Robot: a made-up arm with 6 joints.
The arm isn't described. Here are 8 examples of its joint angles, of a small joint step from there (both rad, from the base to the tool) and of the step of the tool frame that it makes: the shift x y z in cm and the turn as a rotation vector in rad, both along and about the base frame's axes.
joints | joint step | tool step
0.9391 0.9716 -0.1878 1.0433 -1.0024 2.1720 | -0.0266 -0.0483 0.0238 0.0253 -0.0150 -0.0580 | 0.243 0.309 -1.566 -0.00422 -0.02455 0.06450
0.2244 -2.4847 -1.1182 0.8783 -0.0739 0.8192 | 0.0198 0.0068 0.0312 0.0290 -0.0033 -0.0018 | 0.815 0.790 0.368 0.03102 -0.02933 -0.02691
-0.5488 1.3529 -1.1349 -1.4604 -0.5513 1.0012 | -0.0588 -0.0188 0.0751 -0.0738 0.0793 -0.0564 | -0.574 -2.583 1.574 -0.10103 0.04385 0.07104
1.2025 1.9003 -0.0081 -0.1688 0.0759 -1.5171 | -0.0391 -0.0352 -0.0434 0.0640 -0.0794 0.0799 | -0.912 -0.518 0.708 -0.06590 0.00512 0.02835
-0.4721 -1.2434 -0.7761 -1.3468 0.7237 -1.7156 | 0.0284 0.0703 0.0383 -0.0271 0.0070 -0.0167 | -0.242 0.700 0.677 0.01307 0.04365 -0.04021
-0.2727 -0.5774 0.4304 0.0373 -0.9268 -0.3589 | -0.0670 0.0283 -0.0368 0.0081 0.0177 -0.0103 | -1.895 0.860 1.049 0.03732 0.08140 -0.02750
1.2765 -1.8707 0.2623 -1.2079 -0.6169 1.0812 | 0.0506 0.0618 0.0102 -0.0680 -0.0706 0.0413 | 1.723 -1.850 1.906 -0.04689 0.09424 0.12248
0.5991 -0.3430 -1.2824 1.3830 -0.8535 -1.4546 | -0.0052 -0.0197 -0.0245 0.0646 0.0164 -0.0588 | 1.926 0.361 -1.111 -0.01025 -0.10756 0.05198
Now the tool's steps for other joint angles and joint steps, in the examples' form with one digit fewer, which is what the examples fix.
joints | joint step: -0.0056 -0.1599 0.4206 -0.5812 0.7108 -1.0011 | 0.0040 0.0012 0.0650 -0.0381 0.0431 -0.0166
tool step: -0.55 0.85 -0.56 -0.0158 -0.0549 0.0084
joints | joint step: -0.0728 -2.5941 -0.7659 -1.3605 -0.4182 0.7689 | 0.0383 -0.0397 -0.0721 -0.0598 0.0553 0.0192
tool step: 0.14 -4.56 0.41 0.0023 -0.0331 0.1634
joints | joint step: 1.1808 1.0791 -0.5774 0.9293 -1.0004 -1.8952 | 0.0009 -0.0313 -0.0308 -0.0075 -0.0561 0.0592
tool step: -0.32 0.64 -2.23 0.0338 -0.0732 -0.0824
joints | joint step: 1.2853 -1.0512 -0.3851 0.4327 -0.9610 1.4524 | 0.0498 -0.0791 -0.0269 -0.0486 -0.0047 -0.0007
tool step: -1.80 0.20 3.58 0.0814 -0.0377 0.0868
